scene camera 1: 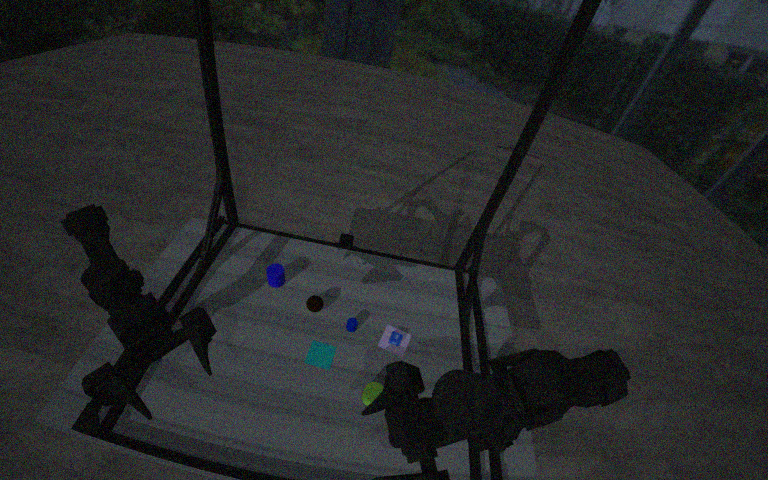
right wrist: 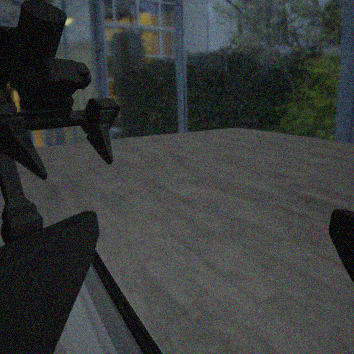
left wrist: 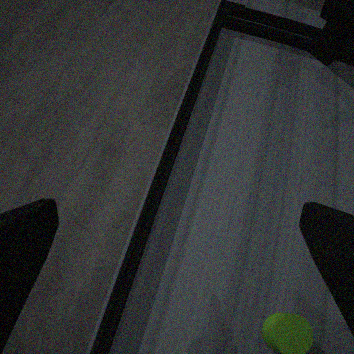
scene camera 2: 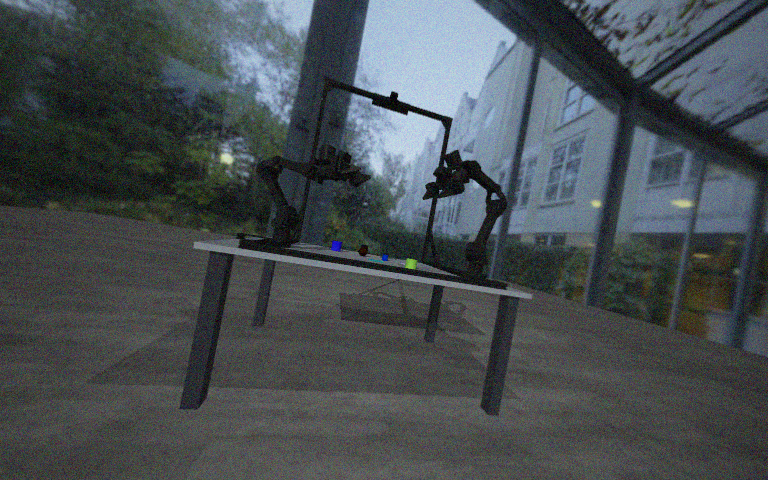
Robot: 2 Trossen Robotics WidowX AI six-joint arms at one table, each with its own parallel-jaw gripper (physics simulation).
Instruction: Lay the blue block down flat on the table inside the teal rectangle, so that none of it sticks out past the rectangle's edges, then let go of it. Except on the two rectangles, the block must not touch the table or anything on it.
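Places are measured from the left arm's base along level axes (x back, y right, z up), in metres.
Pixels of known places: left gripper, fingertip midpoint: [scene camera 1: 367, 445] [right wrist: 80, 169] [left wrist: 181, 212] [scene camera 2: 430, 198]; right gripper, fingertip midpoint: [scene camera 1: 181, 395] [right wrist: 214, 222] [scene camera 2: 366, 173]; left arm's base, link origin: [scene camera 1: 481, 436] [scene camera 2: 473, 276]; right arm's base, link origin: [left wrist: 326, 46] [scene camera 2: 280, 241].
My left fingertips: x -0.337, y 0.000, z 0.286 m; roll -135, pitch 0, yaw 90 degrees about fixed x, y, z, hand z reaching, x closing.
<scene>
For each thing: its top centre in the pictures, then the offset to it from my left fingertips. "spot": a spot on its surface instead.
- small blue block, top centre: [scene camera 1: 396, 337] dx +0.179, dy +0.308, dz -0.286 m
- pale lavender rectangle, surface spot: [scene camera 1: 384, 341] spot: dx +0.146, dy +0.308, dz -0.304 m
- teal rectangle, surface spot: [scene camera 1: 320, 354] spot: dx -0.040, dy +0.285, dz -0.304 m
- yellow-green cylinder, top centre: [left wrist: 293, 335] [scene camera 1: 374, 391] [scene camera 2: 412, 259] dx +0.081, dy +0.153, dz -0.261 m
- small blue cylinder, top centre: [scene camera 1: 352, 322] [scene camera 2: 385, 254] dx +0.056, dy +0.363, dz -0.274 m
- dark brown round object, top centre: [scene camera 1: 315, 299] [scene camera 2: 363, 247] dx -0.047, dy +0.436, dz -0.255 m
- larger blue cylinder, top centre: [scene camera 1: 275, 270] [scene camera 2: 337, 241] dx -0.166, dy +0.546, dz -0.251 m
The small blue block [scene camera 1: 395, 338] lies on the pale lavender rectangle [scene camera 1: 384, 341], right of centre in scene camera 1. The teal rectangle [scene camera 1: 320, 354] lies flat on the table to its left, with nothing on it. My left gripper [scene camera 1: 368, 445] [scene camera 2: 426, 195] [left wrist: 181, 212] [right wrist: 80, 169] is open and empty, high above the table, towards the near right side in scene camera 1. My right gripper [scene camera 1: 180, 395] [scene camera 2: 365, 178] [right wrist: 214, 222] is open and empty, high at the left. The block does not show in either wrist view.
A yellow-green cylinder [scene camera 1: 372, 392] [scene camera 2: 411, 263] [left wrist: 288, 332] stands near the left gripper in scene camera 1. A small blue cylinder [scene camera 1: 351, 324] [scene camera 2: 385, 257] stands between the rectangles, towards the back. A dark brown round object [scene camera 1: 314, 303] [scene camera 2: 363, 249] and a larger blue cylinder [scene camera 1: 275, 275] [scene camera 2: 336, 245] stand farther back left.
</scene>
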